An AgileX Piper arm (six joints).
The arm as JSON. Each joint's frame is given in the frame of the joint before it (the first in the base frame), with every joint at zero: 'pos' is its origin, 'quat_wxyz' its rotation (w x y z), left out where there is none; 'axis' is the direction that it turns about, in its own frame. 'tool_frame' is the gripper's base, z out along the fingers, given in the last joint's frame.
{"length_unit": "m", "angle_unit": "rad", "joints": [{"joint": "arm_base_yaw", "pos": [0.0, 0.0, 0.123], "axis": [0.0, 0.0, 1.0]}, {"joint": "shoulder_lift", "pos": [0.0, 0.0, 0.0], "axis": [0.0, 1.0, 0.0]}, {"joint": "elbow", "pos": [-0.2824, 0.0, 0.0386], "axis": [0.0, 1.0, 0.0]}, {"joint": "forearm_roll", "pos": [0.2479, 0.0, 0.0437], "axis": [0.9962, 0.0, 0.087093]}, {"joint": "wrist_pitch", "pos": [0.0, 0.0, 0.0], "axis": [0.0, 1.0, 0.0]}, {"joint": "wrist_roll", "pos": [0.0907, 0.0, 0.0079], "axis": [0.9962, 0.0, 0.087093]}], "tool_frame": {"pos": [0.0, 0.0, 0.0], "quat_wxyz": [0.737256, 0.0, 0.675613, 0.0]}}
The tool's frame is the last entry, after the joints.
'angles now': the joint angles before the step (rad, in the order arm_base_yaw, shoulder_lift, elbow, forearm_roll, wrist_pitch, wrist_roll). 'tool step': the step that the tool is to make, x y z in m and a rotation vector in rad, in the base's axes. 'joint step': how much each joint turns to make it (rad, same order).
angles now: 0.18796, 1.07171, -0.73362, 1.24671, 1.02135, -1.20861
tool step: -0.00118, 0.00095, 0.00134, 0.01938, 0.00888, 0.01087
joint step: -0.00001, 0.00001, -0.00003, 0.01735, 0.01649, 0.00001
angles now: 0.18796, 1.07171, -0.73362, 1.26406, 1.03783, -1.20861
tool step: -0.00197, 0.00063, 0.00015, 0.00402, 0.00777, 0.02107
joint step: 0.00001, 0.00002, -0.00003, 0.00000, 0.02281, 0.00001
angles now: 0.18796, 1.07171, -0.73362, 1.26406, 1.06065, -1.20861
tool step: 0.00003, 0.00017, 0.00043, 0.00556, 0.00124, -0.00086
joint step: 0.00000, 0.00001, -0.00002, 0.00572, 0.00062, 0.00001
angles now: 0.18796, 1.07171, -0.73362, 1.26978, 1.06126, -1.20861
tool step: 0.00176, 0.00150, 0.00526, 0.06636, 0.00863, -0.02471
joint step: 0.00001, -0.00002, 0.00002, 0.07190, -0.00813, -0.00213
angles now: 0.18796, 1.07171, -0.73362, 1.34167, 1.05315, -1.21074
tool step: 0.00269, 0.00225, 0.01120, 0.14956, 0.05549, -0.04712
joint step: 0.00004, -0.00002, 0.00001, 0.14853, -0.00245, 0.03138
